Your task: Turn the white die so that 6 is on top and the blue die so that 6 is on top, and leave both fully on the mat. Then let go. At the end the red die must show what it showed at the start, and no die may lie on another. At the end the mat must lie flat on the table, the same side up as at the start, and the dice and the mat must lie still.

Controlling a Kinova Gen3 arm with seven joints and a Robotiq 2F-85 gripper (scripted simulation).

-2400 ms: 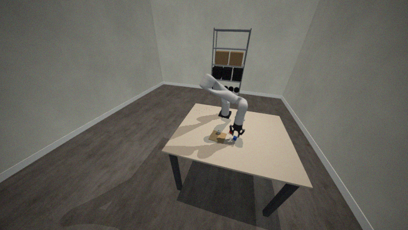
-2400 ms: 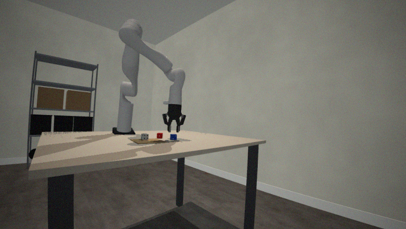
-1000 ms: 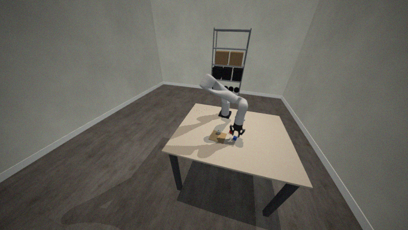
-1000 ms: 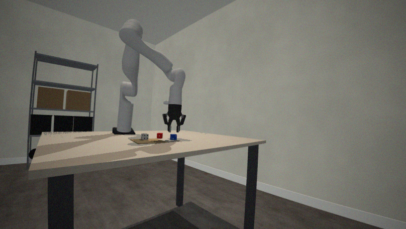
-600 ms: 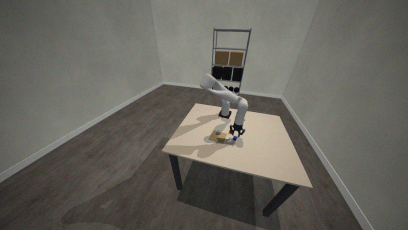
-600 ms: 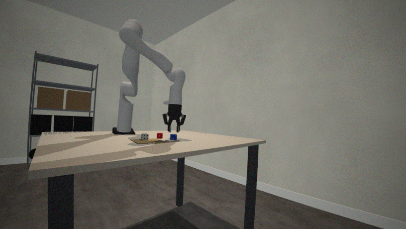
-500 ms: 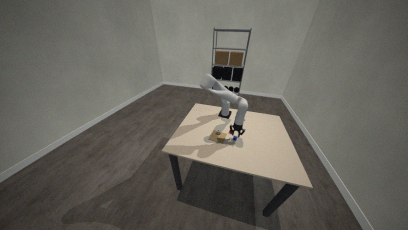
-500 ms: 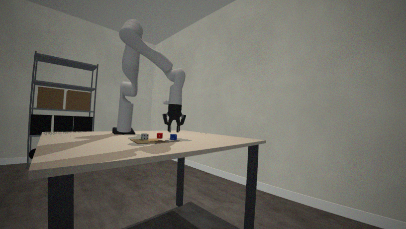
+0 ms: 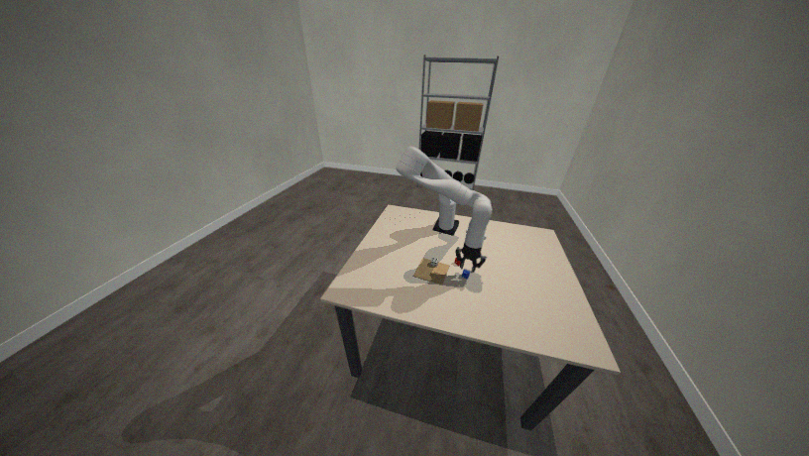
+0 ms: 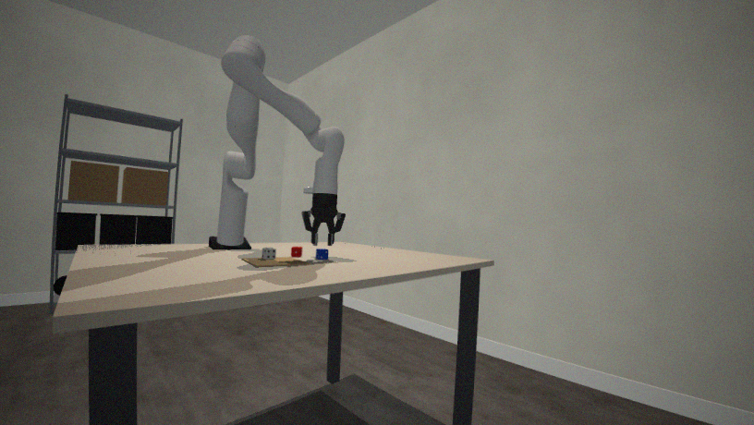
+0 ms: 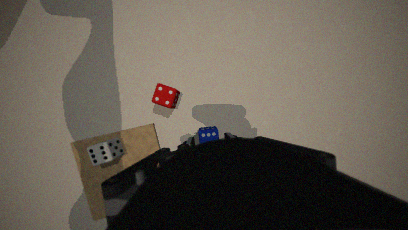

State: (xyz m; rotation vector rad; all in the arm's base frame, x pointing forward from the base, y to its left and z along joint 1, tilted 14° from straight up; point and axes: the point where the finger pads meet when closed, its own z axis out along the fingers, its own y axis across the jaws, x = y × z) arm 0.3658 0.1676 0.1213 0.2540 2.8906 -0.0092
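My gripper is now 4 cm above the blue die. From my hand the other things lie so: tan mat 16 cm to the right, 6 cm below, 2 cm ahead; then white die 16 cm to the right, 4 cm below, 3 cm behind; then red die 8 cm behind, 4 cm to the right, 4 cm below.
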